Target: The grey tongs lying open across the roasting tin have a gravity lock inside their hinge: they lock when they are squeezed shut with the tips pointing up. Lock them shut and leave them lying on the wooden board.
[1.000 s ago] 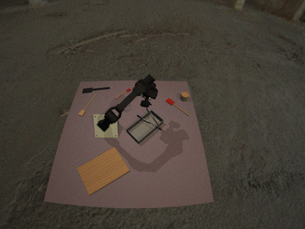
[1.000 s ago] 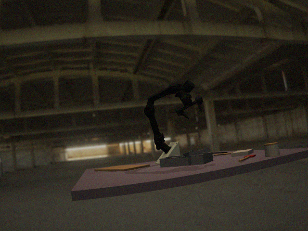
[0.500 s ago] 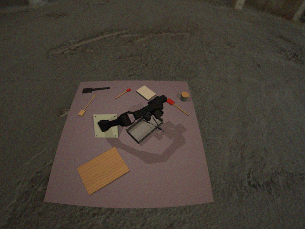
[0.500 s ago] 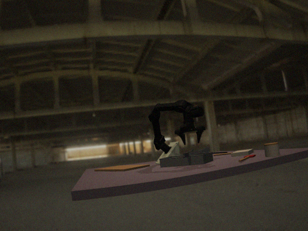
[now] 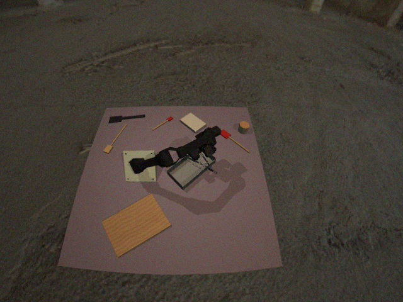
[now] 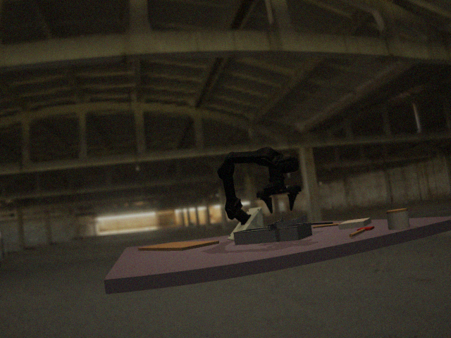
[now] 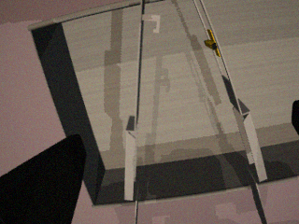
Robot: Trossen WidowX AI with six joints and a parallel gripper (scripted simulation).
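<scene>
The yellow piece lies 30 mm to the right of my gripper tip and 50 mm below it. Also, from my gripper tip: grey roasting tin: 60 mm behind, 30 mm to the right, 90 mm below; white block: 50 mm behind, 390 mm to the left, 110 mm below; wooden board: 410 mm behind, 410 mm to the right, 110 mm below.
</scene>
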